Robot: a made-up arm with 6 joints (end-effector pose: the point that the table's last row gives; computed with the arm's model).
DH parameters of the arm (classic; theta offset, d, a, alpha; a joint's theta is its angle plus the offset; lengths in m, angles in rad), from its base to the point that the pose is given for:
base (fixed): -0.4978 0 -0.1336 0
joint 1: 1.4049 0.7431 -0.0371 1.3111
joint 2: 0 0.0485 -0.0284 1.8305
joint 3: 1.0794 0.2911 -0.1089 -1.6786
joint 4: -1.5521 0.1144 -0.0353 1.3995
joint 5: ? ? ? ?
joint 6: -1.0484 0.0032 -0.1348 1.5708
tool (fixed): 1.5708 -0.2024 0 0
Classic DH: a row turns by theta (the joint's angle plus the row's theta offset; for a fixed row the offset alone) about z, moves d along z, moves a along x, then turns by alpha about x.
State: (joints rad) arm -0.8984 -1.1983 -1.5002 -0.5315 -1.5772 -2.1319
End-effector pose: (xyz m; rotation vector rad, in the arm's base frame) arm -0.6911 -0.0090 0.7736 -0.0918 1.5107 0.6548
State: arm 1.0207 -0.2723 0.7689 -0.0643 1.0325 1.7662
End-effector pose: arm -0.1678 0.0246 0.4386 0.4812 0.0619 0.1549
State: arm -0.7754 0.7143 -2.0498 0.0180 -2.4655 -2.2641
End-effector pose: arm -0.0163 -0.0385 0.3312 -0.1968 -0.5275 1.4618
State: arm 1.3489 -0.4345 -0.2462 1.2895 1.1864 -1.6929
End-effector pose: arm 0.2299 -0.3272 0.7902 -1.3908 -2.0838 -1.0106
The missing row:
joint 5: 0.413 0 0.0381 3.1416
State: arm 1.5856 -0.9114 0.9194 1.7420 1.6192 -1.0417
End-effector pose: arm -0.1310 -0.4344 0.7623 1.0861 1.7597 1.9844
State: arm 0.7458 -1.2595 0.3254 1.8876 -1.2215 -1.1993
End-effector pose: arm -0.0311 -0.2103 0.6190 -1.0237 -1.3678 1.3455
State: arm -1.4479 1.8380 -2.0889 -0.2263 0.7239 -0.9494
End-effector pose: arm 0.0966 -0.2018 1.1182 2.5282 1.6138 0.3378
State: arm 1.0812 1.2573 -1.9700 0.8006 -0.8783 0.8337
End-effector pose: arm 0.0453 0.2482 0.4838 -0.2514 -0.3318 -1.7853
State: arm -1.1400 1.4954 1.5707 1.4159 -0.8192 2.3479
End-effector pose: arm 0.0473 0.3975 0.7470 0.5554 -2.7533 1.2360
